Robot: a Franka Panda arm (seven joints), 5 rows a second.
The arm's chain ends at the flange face. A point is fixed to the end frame.
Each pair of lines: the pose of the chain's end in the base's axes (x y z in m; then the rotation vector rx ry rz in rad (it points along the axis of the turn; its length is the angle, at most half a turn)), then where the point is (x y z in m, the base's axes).
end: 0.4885 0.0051 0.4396 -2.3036 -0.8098 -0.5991
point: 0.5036 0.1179 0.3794
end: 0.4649 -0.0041 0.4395 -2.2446 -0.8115 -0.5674
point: 0.4746 0.1120 0.3846
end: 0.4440 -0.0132 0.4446 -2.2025 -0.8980 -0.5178
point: 0.4436 0.1031 0.3893
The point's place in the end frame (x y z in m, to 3 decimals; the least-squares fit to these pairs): 0.020 -0.036 0.122
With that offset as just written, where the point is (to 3 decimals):
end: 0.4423 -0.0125 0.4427 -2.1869 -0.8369 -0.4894
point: 0.442 0.106 0.391
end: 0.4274 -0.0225 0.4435 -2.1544 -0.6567 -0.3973
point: 0.429 0.099 0.402
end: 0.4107 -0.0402 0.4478 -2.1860 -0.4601 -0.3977
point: 0.427 0.081 0.409
